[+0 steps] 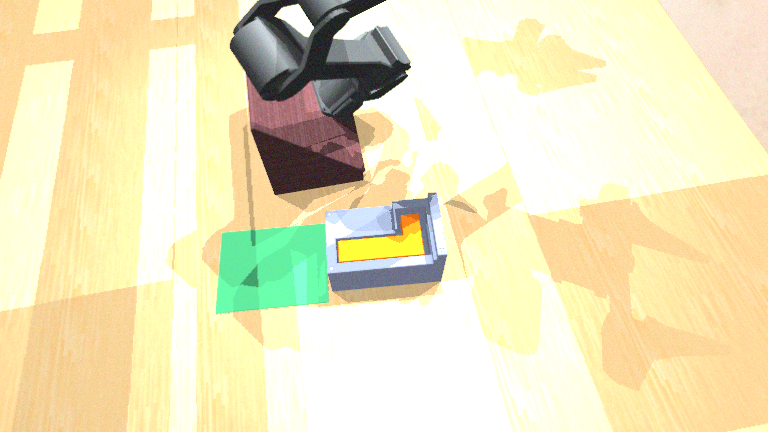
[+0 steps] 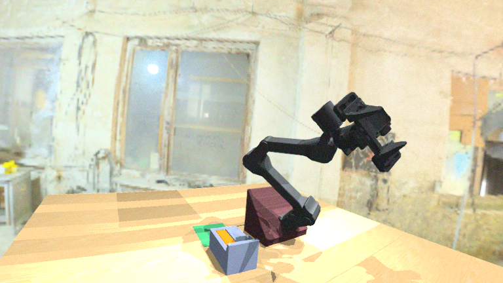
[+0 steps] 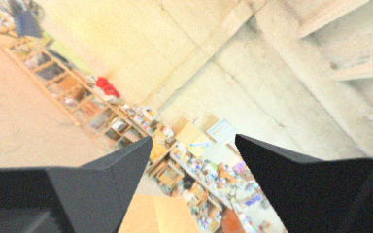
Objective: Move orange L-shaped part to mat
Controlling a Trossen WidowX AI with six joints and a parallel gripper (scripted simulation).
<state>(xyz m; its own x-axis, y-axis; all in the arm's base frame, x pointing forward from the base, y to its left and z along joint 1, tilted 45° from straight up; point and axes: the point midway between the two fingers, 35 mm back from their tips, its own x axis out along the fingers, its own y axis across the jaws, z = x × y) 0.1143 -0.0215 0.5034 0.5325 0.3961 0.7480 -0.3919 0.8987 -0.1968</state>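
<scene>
Right now my gripper tip is 37 cm above the orange L-shaped part, 35 cm to the left of it and 8 cm short of it. The rest, counted from my gripper tip: green mat (52 cm to the right, 43 cm below, 4 cm ahead).
</scene>
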